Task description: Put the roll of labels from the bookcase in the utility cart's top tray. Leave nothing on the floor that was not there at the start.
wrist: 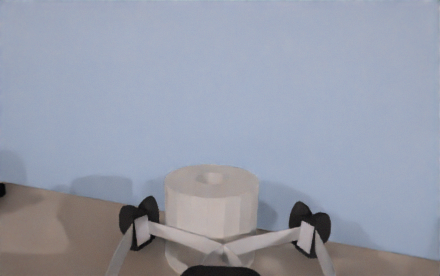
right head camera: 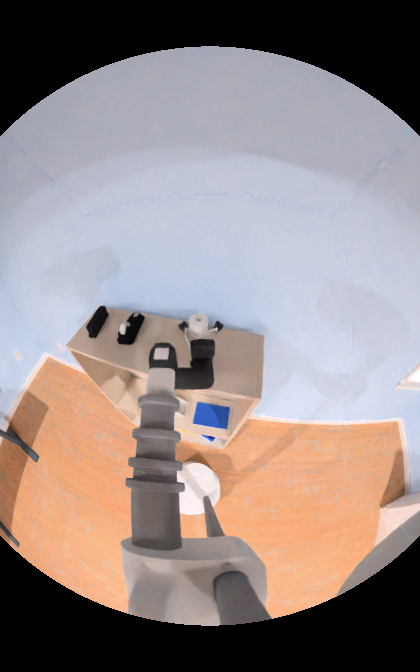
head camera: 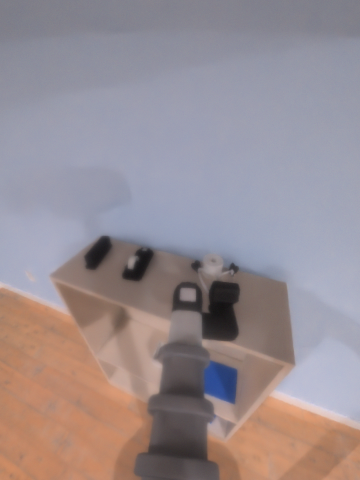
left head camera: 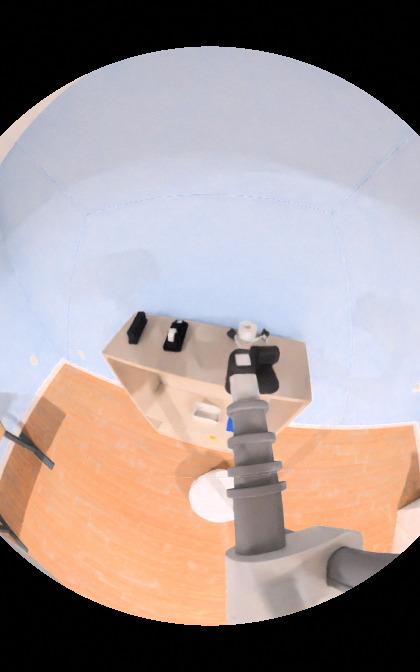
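Places are measured from the robot's base along level axes (x left, y back, z up), in metres.
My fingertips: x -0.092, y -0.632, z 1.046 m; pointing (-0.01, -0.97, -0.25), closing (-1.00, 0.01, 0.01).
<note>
Behind a point stands the place of what it marks.
The roll of labels [head camera: 213,261] @[x -0.084, y -0.614, z 1.076 m] [left head camera: 247,329] [right head camera: 198,321] [wrist: 211,210] @[x -0.083, y -0.568, z 1.084 m] is a white upright cylinder with a hole in its top. It stands on top of the pale wooden bookcase [head camera: 265,310] @[x -0.235, y -0.455, z 1.033 m] [left head camera: 295,365] [right head camera: 245,360] [wrist: 40,230] @[x 0.068, y -0.621, z 1.032 m], close to the wall. My gripper [head camera: 215,267] @[x -0.092, y -0.632, z 1.046 m] [left head camera: 248,334] [right head camera: 200,326] [wrist: 224,216] @[x -0.092, y -0.632, z 1.046 m] is open, with one black fingertip on each side of the roll. In the wrist view a gap shows between each fingertip and the roll. The light finger strips cross in front of the roll's lower part. I cannot make out the utility cart in these views.
Two black items, a narrow one [head camera: 98,252] @[x 0.350, y -0.624, z 1.074 m] [left head camera: 136,328] [right head camera: 97,321] and one with a white part [head camera: 138,263] @[x 0.182, y -0.578, z 1.075 m] [left head camera: 176,336] [right head camera: 131,328], lie on the bookcase's left part. A blue item [head camera: 220,382] @[x -0.184, y -0.456, z 0.433 m] [right head camera: 211,415] is inside it. The wall is directly behind.
</note>
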